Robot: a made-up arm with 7 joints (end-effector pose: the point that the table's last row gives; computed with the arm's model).
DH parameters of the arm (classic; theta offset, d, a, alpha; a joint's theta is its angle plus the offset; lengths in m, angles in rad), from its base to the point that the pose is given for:
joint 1: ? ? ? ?
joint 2: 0 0.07 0 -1.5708
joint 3: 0 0.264 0.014 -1.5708
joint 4: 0 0.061 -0.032 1.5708
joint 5: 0 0.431 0 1.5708
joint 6: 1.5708 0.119 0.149 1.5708
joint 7: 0 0.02 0 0
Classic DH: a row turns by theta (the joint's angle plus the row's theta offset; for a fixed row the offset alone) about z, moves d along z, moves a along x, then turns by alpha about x.
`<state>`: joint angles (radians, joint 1 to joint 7).
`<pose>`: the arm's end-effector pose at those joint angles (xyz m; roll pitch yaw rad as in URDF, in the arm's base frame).
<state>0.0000 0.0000 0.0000 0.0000 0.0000 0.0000 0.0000</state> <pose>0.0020 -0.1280 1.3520 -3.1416 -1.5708 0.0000</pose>
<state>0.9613 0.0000 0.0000 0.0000 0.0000 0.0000 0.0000</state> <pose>0.1061 -0.0716 1.3520 -2.1803 -1.5708 0.0000</pose>
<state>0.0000 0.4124 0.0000 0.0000 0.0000 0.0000 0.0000</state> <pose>-0.3365 -0.1280 1.2820 0.0000 -1.1584 -3.1416</pose>
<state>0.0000 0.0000 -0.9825 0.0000 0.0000 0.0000 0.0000</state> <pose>-0.0471 -0.1039 1.3520 2.1591 -1.5708 0.0000</pose>
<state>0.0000 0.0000 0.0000 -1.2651 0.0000 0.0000 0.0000</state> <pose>-0.5427 -0.1280 0.9351 0.0000 -0.3057 -3.1416</pose>
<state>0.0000 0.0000 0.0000 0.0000 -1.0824 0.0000 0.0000</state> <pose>-0.1137 -0.0825 1.3520 2.0592 -1.5708 0.0000</pose>
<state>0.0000 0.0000 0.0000 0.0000 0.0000 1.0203 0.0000</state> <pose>-0.1345 -0.1280 1.2980 0.0000 -0.5505 -3.1416</pose>
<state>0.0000 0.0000 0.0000 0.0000 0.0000 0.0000 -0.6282</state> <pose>0.0020 -0.1280 1.3520 1.5708 -0.9426 1.5708</pose>
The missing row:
joint 1: 0 0.508 0 1.5708
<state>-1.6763 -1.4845 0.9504 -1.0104 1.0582 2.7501 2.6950</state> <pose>-0.3329 -0.4122 0.6248 1.9513 -0.4013 -1.9940</pose>
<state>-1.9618 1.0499 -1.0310 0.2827 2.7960 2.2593 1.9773</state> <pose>-0.0469 0.4252 0.9911 0.0453 -1.0720 -0.9007</pose>
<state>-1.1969 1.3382 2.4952 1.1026 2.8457 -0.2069 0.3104</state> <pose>-0.1666 0.6510 0.1347 -0.8451 0.7742 1.6677</pose>
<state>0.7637 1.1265 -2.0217 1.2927 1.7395 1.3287 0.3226</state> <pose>0.0735 -0.6294 0.3864 -2.1215 1.4948 2.9906</pose>
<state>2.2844 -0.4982 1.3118 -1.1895 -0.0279 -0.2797 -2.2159</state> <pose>0.3183 0.5077 0.9804 0.9202 -0.0059 -1.5949</pose>
